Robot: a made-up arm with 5 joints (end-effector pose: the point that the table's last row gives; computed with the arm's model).
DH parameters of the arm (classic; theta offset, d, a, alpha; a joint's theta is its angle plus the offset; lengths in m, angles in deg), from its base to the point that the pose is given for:
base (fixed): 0 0 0.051 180
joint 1: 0 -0.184 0.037 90
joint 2: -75.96 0 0.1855 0
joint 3: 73.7 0 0.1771 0
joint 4: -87.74 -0.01 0 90
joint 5: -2.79 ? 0 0
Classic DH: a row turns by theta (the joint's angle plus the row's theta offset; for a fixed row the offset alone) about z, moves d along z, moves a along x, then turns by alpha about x.
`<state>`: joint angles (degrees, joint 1 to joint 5).
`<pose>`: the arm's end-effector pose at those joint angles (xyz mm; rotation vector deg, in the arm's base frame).
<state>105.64 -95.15 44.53 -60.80 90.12</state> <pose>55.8 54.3 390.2 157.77 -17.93 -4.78</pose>
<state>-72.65 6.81 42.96 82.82 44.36</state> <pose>119.1 184.3 198.0 -13.45 48.36 108.13</pose>
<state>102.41 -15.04 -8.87 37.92 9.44</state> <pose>-8.3 -223.0 438.1 -68.62 -48.89 -80.00</pose>
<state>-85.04 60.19 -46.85 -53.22 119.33</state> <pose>97.2 416.8 225.4 42.16 149.47 -71.33</pose>
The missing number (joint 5, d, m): -0.039
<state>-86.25 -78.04 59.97 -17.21 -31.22</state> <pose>65.4 67.4 349.4 110.98 -63.74 29.16</pose>
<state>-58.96 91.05 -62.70 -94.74 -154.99</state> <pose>261.1 329.7 93.6 154.38 51.26 -25.82</pose>
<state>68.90 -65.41 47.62 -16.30 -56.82</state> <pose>74.3 -88.3 382.4 -11.43 -140.74 -67.50</pose>
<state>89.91 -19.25 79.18 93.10 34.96</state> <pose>41.1 -80.1 201.4 57.34 31.73 -51.61</pose>
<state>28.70 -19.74 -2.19 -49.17 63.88</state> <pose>215.3 -101.3 478.0 -114.12 -114.54 7.51</pose>
